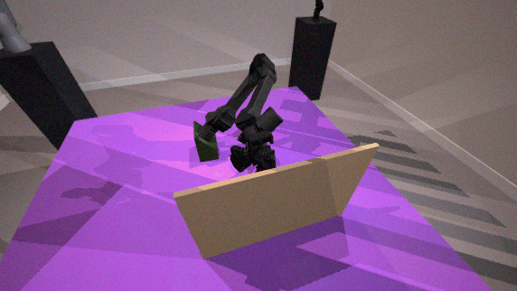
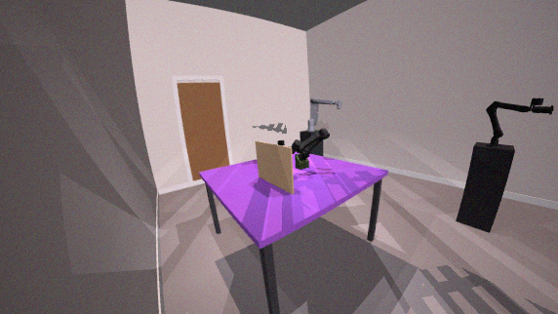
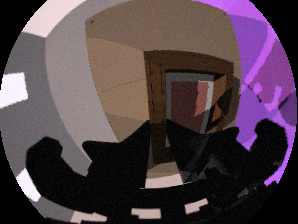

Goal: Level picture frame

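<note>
Right now the picture frame is 1 cm to the left of my gripper tip and 5 cm below it. The rest, counted from my gripper tip: wall panel 2 cm ahead, 2 cm to the left, 7 cm below.
</note>
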